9 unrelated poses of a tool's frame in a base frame.
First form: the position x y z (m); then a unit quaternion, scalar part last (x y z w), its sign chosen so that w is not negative.
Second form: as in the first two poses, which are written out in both.
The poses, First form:
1: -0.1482 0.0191 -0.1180 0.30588 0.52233 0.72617 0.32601
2: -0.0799 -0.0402 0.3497 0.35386 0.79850 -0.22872 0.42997
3: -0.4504 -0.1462 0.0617 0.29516 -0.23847 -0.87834 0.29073
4: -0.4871 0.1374 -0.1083 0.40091 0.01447 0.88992 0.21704
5: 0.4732 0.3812 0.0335 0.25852 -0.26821 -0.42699 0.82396
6: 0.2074 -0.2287 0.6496 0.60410 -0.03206 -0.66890 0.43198
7: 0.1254 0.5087 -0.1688 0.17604 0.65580 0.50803 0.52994
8: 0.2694 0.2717 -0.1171 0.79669 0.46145 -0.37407 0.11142
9: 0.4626 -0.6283 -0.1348 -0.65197 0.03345 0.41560 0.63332
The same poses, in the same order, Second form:
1: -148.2 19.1 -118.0 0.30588 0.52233 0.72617 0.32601
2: -79.9 -40.2 349.7 0.35386 0.79850 -0.22872 0.42997
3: -450.4 -146.2 61.7 0.29516 -0.23847 -0.87834 0.29073
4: -487.1 137.4 -108.3 0.40091 0.01447 0.88992 0.21704
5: 473.2 381.2 33.5 0.25852 -0.26821 -0.42699 0.82396
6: 207.4 -228.7 649.6 0.60410 -0.03206 -0.66890 0.43198
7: 125.4 508.7 -168.8 0.17604 0.65580 0.50803 0.52994
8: 269.4 271.7 -117.1 0.79669 0.46145 -0.37407 0.11142
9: 462.6 -628.3 -134.8 -0.65197 0.03345 0.41560 0.63332
